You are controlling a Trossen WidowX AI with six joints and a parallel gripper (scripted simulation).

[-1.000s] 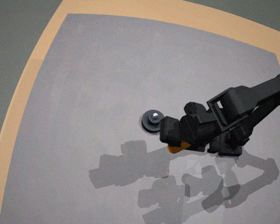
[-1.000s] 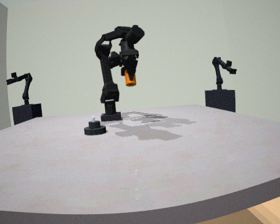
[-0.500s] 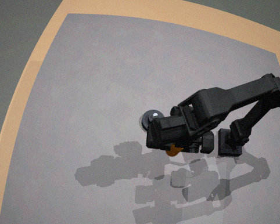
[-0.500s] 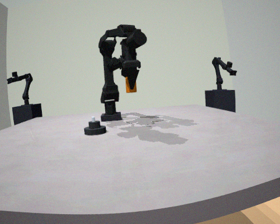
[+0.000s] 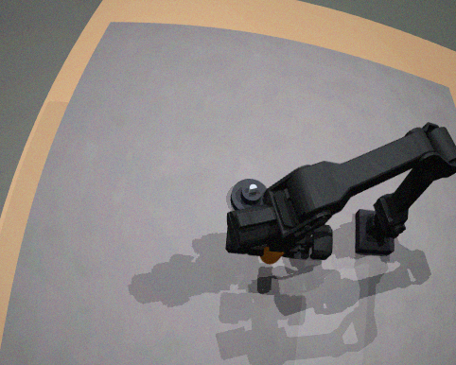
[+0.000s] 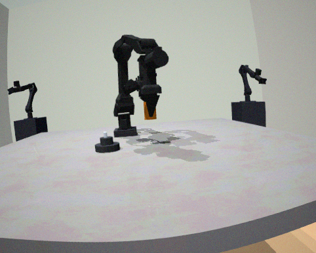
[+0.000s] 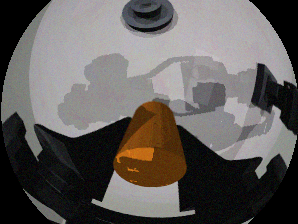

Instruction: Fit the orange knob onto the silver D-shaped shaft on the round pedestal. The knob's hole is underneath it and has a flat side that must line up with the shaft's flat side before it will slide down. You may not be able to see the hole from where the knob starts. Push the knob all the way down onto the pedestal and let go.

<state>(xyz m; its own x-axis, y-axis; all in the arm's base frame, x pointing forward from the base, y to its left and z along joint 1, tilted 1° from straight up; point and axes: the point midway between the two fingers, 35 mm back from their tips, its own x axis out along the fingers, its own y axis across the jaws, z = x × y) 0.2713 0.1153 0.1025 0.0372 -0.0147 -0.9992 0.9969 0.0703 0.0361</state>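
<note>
The dark round pedestal lies 5 cm ahead of my gripper tip, 15 cm to the right of it and 6 cm below it. Also, from my gripper tip: orange knob (3 cm above).
</note>
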